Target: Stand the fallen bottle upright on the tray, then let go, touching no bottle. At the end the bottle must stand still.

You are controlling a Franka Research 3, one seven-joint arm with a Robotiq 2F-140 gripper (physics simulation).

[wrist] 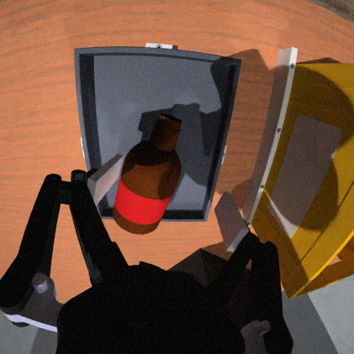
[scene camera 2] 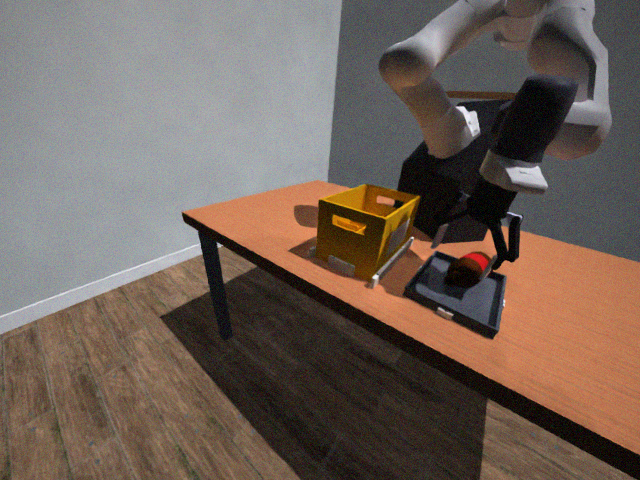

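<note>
A brown bottle with a red band (scene camera 2: 467, 269) (wrist: 149, 177) lies on its side on the dark grey tray (scene camera 2: 473, 303) (wrist: 125, 85). In the wrist view its neck points up the picture and slightly right, and its base overlaps the tray's lower rim. My gripper (scene camera 2: 465, 251) (wrist: 171, 184) is open and empty, low over the bottle's base end. In the wrist view the bottle's banded part shows between the two fingertips, closer to the left one, with a wider gap to the right one. Whether the left fingertip touches the bottle I cannot tell.
A yellow crate (scene camera 2: 348, 253) (wrist: 325, 205) stands beside the tray, on the right in the wrist view. A white rail (scene camera 2: 392, 262) (wrist: 283, 100) runs along the crate's side facing the tray. A black block (scene camera 2: 429, 180) stands behind, near the arm. The wooden table (scene camera 2: 568, 310) carries the tray and crate.
</note>
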